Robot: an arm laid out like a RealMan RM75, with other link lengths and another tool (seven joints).
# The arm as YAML. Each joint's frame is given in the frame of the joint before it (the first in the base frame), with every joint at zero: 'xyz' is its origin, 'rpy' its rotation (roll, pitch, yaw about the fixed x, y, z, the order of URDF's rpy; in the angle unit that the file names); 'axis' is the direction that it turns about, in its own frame. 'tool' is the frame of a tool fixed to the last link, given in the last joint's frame.
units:
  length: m
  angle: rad
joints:
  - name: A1
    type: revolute
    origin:
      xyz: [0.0, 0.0, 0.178]
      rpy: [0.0, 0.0, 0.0]
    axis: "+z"
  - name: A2
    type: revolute
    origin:
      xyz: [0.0, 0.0, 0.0]
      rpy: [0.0, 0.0, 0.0]
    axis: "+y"
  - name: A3
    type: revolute
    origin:
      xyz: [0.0, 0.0, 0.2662]
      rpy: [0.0, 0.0, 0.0]
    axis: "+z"
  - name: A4
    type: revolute
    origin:
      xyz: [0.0, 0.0, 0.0]
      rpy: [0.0, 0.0, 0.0]
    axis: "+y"
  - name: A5
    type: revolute
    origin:
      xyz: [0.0, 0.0, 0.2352]
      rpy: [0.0, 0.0, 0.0]
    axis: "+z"
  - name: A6
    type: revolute
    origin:
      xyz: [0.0, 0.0, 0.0]
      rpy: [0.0, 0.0, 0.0]
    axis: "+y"
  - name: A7
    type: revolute
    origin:
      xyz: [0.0, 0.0, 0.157]
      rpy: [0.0, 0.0, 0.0]
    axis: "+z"
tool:
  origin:
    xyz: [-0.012, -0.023, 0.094]
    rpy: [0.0, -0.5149, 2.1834]
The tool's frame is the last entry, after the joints.
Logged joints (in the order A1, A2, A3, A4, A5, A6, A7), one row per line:
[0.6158, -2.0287, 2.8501, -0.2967, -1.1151, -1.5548, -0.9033]
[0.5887, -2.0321, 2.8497, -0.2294, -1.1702, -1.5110, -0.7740]
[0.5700, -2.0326, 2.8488, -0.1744, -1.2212, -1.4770, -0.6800]
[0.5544, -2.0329, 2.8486, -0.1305, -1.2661, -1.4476, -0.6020]
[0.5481, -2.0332, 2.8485, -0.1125, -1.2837, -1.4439, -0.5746]
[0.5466, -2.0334, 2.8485, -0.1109, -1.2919, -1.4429, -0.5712]
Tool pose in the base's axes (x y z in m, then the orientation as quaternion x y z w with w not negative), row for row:
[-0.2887, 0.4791, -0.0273, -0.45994, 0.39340, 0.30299, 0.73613]
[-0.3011, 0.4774, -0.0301, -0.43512, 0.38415, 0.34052, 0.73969]
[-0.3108, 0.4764, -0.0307, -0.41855, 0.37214, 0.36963, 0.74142]
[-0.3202, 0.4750, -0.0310, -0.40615, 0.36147, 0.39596, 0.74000]
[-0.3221, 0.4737, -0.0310, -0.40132, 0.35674, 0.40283, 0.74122]
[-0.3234, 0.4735, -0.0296, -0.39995, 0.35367, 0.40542, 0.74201]
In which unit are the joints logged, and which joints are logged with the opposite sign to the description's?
The joints are logged in radians. Opposite sign: A1, A6.
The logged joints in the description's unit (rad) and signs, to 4 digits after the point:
[-0.6158, -2.0287, 2.8501, -0.2967, -1.1151, 1.5548, -0.9033]
[-0.5887, -2.0321, 2.8497, -0.2294, -1.1702, 1.5110, -0.7740]
[-0.5700, -2.0326, 2.8488, -0.1744, -1.2212, 1.4770, -0.6800]
[-0.5544, -2.0329, 2.8486, -0.1305, -1.2661, 1.4476, -0.6020]
[-0.5481, -2.0332, 2.8485, -0.1125, -1.2837, 1.4439, -0.5746]
[-0.5466, -2.0334, 2.8485, -0.1109, -1.2919, 1.4429, -0.5712]

